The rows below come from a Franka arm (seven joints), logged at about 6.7 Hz.
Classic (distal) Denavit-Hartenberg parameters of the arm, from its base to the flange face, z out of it. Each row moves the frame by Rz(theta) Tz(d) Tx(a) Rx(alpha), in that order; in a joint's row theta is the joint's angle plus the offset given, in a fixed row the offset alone. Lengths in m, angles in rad.
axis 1: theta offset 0  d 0.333  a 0  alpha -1.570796
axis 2: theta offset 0  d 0  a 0  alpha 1.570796
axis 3: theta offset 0  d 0.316  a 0.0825  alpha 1.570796
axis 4: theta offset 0  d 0  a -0.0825  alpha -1.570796
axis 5: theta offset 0  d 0.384  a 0  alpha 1.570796
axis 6: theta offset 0  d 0  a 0.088  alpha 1.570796
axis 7: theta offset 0  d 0.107  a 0  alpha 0
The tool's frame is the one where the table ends.
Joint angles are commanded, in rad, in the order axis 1, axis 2, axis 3, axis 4, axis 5, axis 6, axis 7. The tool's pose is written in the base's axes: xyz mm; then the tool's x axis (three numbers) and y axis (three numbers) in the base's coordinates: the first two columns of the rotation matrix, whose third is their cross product. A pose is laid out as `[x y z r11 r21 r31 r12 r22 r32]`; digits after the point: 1 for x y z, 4 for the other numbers.
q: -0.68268 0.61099 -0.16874 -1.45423 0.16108 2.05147 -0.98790
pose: [491.9 -516.0 331.3 0.9952 0.0907 0.0355 0.0917 -0.9953 -0.0296]
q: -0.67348 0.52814 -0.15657 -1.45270 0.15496 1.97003 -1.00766
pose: [494.9 -498.7 382.5 0.9893 0.1363 0.0513 0.1383 -0.9896 -0.0383]
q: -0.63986 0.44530 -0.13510 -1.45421 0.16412 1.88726 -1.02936
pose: [509.6 -461.5 431.2 0.9744 0.2109 0.0784 0.2157 -0.9747 -0.0585]
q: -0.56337 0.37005 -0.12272 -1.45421 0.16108 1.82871 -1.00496
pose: [535.6 -406.3 476.7 0.9554 0.2789 0.0971 0.2849 -0.9570 -0.0551]
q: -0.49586 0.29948 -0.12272 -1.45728 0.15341 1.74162 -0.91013
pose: [544.0 -357.9 514.2 0.9615 0.2623 0.0818 0.2687 -0.9598 -0.0813]
